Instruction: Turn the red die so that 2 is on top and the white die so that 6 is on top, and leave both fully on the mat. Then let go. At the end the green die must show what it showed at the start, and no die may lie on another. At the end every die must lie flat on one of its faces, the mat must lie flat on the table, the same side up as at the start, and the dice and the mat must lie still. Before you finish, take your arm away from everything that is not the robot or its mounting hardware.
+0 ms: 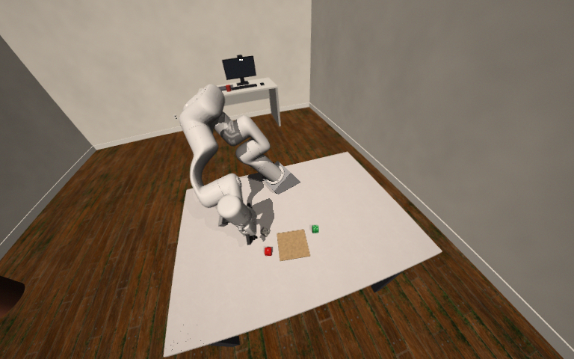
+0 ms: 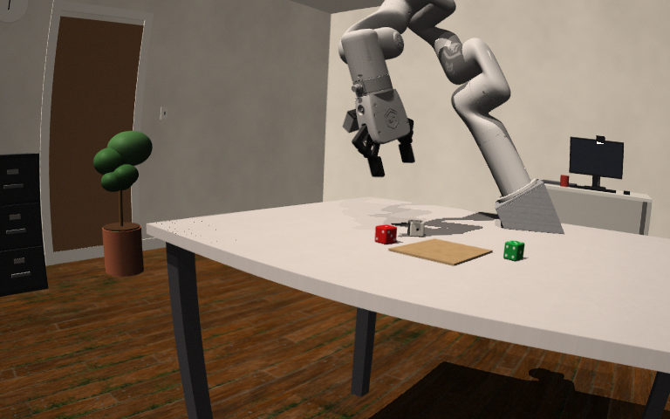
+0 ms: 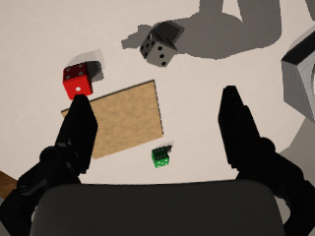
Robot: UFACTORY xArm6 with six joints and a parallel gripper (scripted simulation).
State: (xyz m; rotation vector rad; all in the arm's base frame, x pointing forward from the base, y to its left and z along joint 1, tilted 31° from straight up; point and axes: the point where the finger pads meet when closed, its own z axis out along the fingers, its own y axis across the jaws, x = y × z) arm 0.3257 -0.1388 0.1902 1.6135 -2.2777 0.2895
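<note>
Right now my hand is 7 cm short of the red die, 3 cm to the right of it and 13 cm above it. Also, from my hand: green die (6 cm ahead, 28 cm to the left, 13 cm below); then white die (3 cm behind, 4 cm to the left, 13 cm below); then tan mat (8 cm ahead, 15 cm to the left, 14 cm below).
</note>
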